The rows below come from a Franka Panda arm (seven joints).
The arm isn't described. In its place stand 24 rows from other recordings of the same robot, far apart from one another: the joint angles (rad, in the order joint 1, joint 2, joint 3, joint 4, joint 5, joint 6, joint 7), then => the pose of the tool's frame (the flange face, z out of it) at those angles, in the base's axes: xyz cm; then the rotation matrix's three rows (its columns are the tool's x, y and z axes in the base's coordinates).
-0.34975, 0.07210, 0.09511, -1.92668, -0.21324, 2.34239, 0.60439 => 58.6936, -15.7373, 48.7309; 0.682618, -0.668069, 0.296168; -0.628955, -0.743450, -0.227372; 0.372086, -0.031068, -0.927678
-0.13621, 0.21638, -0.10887, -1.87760, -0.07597, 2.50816, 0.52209 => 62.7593, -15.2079, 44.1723; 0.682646, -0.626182, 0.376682; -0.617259, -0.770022, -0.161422; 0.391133, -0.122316, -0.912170
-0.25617, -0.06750, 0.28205, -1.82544, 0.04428, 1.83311, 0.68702 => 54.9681, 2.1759, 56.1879; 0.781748, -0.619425, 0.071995; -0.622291, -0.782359, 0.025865; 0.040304, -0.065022, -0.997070
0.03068, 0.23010, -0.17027, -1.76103, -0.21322, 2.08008, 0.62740 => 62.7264, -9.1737, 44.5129; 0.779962, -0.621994, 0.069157; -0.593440, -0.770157, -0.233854; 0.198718, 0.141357, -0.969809
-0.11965, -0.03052, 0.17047, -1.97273, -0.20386, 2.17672, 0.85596 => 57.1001, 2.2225, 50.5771; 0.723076, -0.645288, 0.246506; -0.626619, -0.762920, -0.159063; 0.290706, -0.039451, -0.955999
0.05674, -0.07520, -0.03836, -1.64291, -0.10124, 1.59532, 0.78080 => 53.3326, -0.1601, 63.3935; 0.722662, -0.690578, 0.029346; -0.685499, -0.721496, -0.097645; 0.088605, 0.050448, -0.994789
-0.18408, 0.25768, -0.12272, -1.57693, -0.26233, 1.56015, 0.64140 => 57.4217, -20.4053, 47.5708; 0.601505, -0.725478, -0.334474; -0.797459, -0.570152, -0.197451; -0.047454, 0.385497, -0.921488
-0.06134, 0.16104, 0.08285, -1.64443, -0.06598, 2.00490, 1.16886 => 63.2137, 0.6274, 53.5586; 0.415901, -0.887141, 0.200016; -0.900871, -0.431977, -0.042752; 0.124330, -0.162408, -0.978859
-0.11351, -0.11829, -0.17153, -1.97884, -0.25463, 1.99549, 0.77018 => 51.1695, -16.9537, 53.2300; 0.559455, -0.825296, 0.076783; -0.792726, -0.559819, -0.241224; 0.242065, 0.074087, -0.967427
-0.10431, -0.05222, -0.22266, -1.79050, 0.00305, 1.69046, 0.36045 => 51.1979, -17.5901, 55.8416; 0.771905, -0.634361, -0.041824; -0.633684, -0.773028, 0.029523; -0.051060, 0.003715, -0.998689
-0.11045, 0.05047, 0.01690, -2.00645, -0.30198, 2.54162, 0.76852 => 60.1541, -5.2932, 48.3819; 0.671456, -0.580850, 0.460174; -0.552719, -0.806185, -0.211109; 0.493608, -0.112596, -0.862365
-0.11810, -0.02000, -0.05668, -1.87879, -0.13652, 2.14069, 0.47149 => 57.2274, -10.7177, 54.2680; 0.791812, -0.554354, 0.256368; -0.530677, -0.832233, -0.160530; 0.302348, -0.008939, -0.953156
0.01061, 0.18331, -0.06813, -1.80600, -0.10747, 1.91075, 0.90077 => 60.1245, -4.0352, 43.5127; 0.609085, -0.788842, -0.082128; -0.792258, -0.600377, -0.108972; 0.036654, 0.131439, -0.990646
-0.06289, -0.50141, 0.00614, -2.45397, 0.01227, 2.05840, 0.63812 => 40.5753, -2.2251, 48.6149; 0.760188, -0.641008, 0.105939; -0.644783, -0.764364, 0.001819; 0.079810, -0.069691, -0.994371
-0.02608, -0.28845, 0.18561, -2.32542, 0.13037, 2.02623, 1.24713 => 44.9594, 8.2678, 45.0313; 0.404372, -0.914340, -0.021596; -0.912258, -0.404913, 0.061898; -0.065340, -0.005329, -0.997849
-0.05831, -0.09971, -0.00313, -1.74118, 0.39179, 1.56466, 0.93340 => 52.1142, 0.9004, 60.5524; 0.525120, -0.849685, -0.047793; -0.774946, -0.500629, 0.385785; -0.351722, -0.165546, -0.921350
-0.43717, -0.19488, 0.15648, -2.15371, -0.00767, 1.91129, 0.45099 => 47.1080, -13.3318, 47.7822; 0.742597, -0.667196, -0.058296; -0.669124, -0.742827, -0.021930; -0.028672, 0.055293, -0.998058
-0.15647, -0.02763, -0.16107, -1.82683, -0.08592, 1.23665, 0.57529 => 45.6078, -16.2416, 50.7367; 0.508359, -0.678439, -0.530370; -0.760609, -0.642533, 0.092873; -0.403789, 0.356191, -0.842664
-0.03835, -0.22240, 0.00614, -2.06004, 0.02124, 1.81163, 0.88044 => 48.7935, -1.3769, 52.8499; 0.606891, -0.794381, -0.025316; -0.794166, -0.607368, 0.020102; -0.031345, 0.007906, -0.999477
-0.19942, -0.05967, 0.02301, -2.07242, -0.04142, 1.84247, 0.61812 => 50.5985, -9.3408, 44.3385; 0.700659, -0.692021, -0.173734; -0.704034, -0.710083, -0.010913; -0.115813, 0.129961, -0.984732
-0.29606, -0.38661, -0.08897, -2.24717, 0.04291, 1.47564, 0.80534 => 36.2660, -14.4704, 49.3549; 0.326734, -0.888345, -0.322627; -0.891256, -0.403197, 0.207593; -0.314497, 0.219716, -0.923481
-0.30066, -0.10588, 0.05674, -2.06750, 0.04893, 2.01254, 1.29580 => 51.3732, -12.4119, 48.3517; 0.011823, -0.998196, 0.058870; -0.999640, -0.010381, 0.024734; -0.024078, -0.059141, -0.997959
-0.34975, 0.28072, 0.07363, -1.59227, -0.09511, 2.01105, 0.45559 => 63.1911, -19.0101, 48.4966; 0.754911, -0.645480, 0.116037; -0.637428, -0.763772, -0.101675; 0.154255, 0.002790, -0.988027
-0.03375, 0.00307, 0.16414, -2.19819, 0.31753, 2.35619, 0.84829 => 54.0956, 7.5136, 39.7438; 0.608874, -0.779914, 0.144934; -0.786094, -0.568698, 0.242156; -0.106437, -0.261375, -0.959351
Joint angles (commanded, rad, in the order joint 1, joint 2, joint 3, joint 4, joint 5, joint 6, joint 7), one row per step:
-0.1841, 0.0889, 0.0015, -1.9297, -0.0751, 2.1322, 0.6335
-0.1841, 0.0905, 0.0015, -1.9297, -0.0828, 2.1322, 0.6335
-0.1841, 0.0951, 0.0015, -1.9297, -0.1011, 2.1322, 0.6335
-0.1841, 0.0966, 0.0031, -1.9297, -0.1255, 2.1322, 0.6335
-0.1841, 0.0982, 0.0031, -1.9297, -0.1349, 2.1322, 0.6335
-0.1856, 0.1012, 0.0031, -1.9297, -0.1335, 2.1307, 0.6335
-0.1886, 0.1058, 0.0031, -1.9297, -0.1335, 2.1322, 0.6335
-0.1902, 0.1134, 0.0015, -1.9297, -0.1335, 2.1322, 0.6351
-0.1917, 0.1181, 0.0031, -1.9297, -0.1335, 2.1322, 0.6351
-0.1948, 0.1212, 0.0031, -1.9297, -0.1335, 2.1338, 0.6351
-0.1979, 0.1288, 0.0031, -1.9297, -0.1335, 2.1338, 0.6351
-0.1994, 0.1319, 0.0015, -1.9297, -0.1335, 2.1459, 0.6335
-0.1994, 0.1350, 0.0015, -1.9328, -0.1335, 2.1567, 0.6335
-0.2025, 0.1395, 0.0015, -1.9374, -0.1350, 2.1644, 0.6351
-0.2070, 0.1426, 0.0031, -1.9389, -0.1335, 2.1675, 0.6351
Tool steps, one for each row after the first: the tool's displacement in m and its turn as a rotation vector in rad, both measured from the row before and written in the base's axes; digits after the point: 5 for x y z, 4 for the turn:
0.00014, -0.00037, -0.00092, -0.0065, 0.0028, 0.0033
0.00042, -0.00089, -0.00266, -0.0153, 0.0075, 0.0080
0.00021, -0.00017, -0.00078, -0.0211, 0.0054, 0.0123
0.00013, -0.00044, -0.00090, -0.0080, 0.0031, 0.0041
0.00002, -0.00087, -0.00193, 0.0020, 0.0042, -0.0023
0.00031, -0.00184, -0.00258, 0.0007, 0.0030, -0.0028
0.00043, -0.00199, -0.00451, 0.0014, 0.0073, -0.0048
0.00048, -0.00006, -0.00280, 0.0011, 0.0046, 0.0001
0.00010, -0.00187, -0.00169, 0.0004, 0.0015, -0.0029
0.00036, -0.00196, -0.00453, 0.0015, 0.0075, -0.0031
0.00114, -0.00187, -0.00070, -0.0013, -0.0086, -0.0001
0.00073, 0.00005, -0.00229, -0.0002, -0.0046, 0.0013
-0.00017, -0.00178, -0.00413, -0.0004, 0.0014, -0.0031
-0.00010, -0.00167, -0.00228, 0.0020, 0.0011, -0.0033

